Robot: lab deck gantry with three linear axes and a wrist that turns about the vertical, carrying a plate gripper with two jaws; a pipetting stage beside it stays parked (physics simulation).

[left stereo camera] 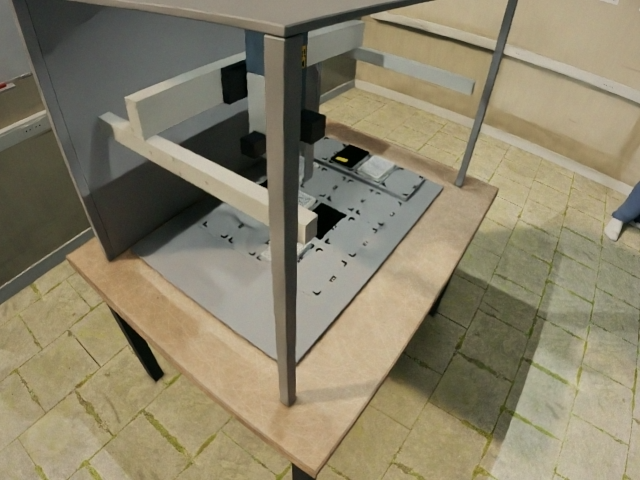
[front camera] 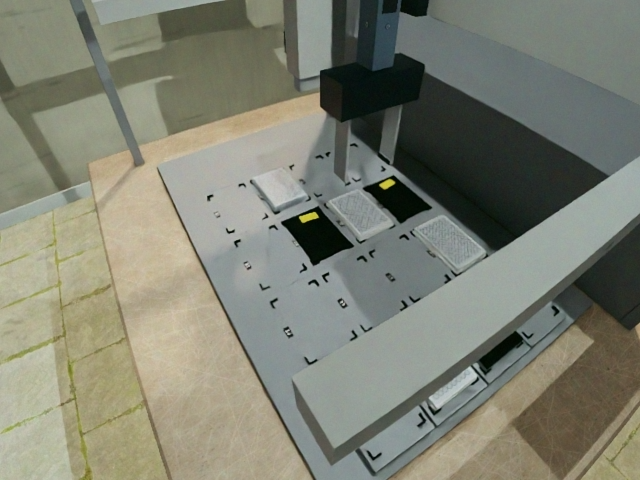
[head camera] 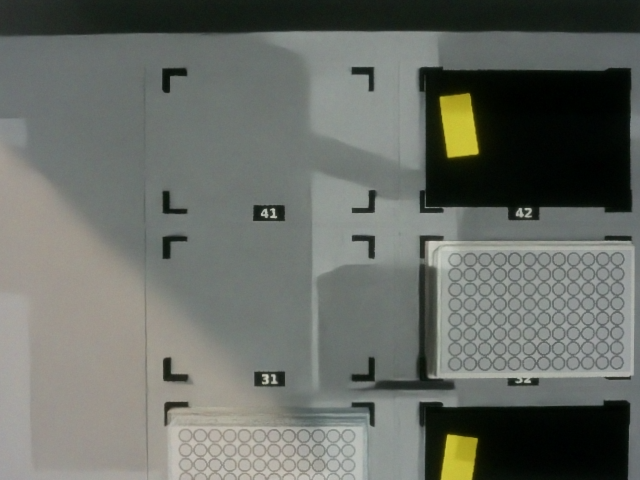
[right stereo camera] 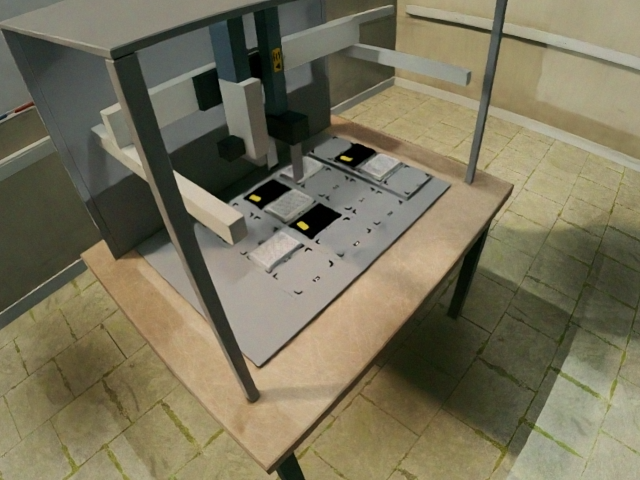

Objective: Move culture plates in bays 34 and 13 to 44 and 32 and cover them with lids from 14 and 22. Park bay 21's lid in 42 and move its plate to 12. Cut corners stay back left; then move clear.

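Seen in the pictures: gripper, between the fingertips: (front camera: pixel 363 168) (right stereo camera: pixel 285 173); robot's base, origin of its link: (left stereo camera: pixel 317 293) (front camera: pixel 209 197) (right stereo camera: pixel 298 293).
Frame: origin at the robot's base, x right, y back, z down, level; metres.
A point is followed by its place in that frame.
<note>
My gripper (front camera: pixel 368 171) @(x -0.257, y -0.228, z -0.125 m) (right stereo camera: pixel 284 172) @(x -0.257, y -0.228, z -0.125 m) is open and empty, its two jaws hanging over the back part of the deck. Bay 42 holds a black piece with a yellow label (front camera: pixel 408 204) @(x -0.367, y -0.263, z -0.008 m) (head camera: pixel 547 134) @(x -0.366, y -0.239, z -0.008 m) (right stereo camera: pixel 266 193) @(x -0.360, y -0.222, z -0.008 m). Bay 32 beside it holds a white well plate (front camera: pixel 360 214) @(x -0.252, y -0.239, z -0.014 m) (head camera: pixel 532 312) @(x -0.257, y -0.225, z -0.014 m) (right stereo camera: pixel 290 204) @(x -0.251, y -0.225, z -0.014 m). A similar black piece (front camera: pixel 319 240) @(x -0.143, y -0.251, z -0.008 m) (head camera: pixel 563 444) @(x -0.172, y -0.250, z -0.008 m) (right stereo camera: pixel 316 219) @(x -0.146, y -0.228, z -0.008 m) sits in bay 22. A white plate (front camera: pixel 279 188) @(x -0.146, y -0.073, z -0.014 m) (head camera: pixel 268 459) @(x -0.167, y -0.065, z -0.014 m) (right stereo camera: pixel 276 250) @(x -0.140, y -0.061, z -0.014 m) sits in bay 21. On the raised strip, a black piece (front camera: pixel 501 351) @(x -0.251, y -0.613, z -0.031 m) (right stereo camera: pixel 361 153) @(x -0.242, y -0.570, z -0.031 m) is in bay 34; bays 14 and 44 are empty.
Another white plate (front camera: pixel 449 242) @(x -0.358, y -0.397, z -0.015 m) stands in bay 43, and one (front camera: pixel 454 387) @(x -0.150, y -0.611, z -0.029 m) (right stereo camera: pixel 381 165) @(x -0.144, y -0.553, z -0.029 m) in bay 24. Bays 41, 31 and 13 hold no plate. A thick grey beam (front camera: pixel 465 310) @(x 0.008, y -0.621, z -0.400 m) crosses the front view. The pipetting stage (right stereo camera: pixel 245 118) hangs beside the gripper. A dark back panel borders the deck.
</note>
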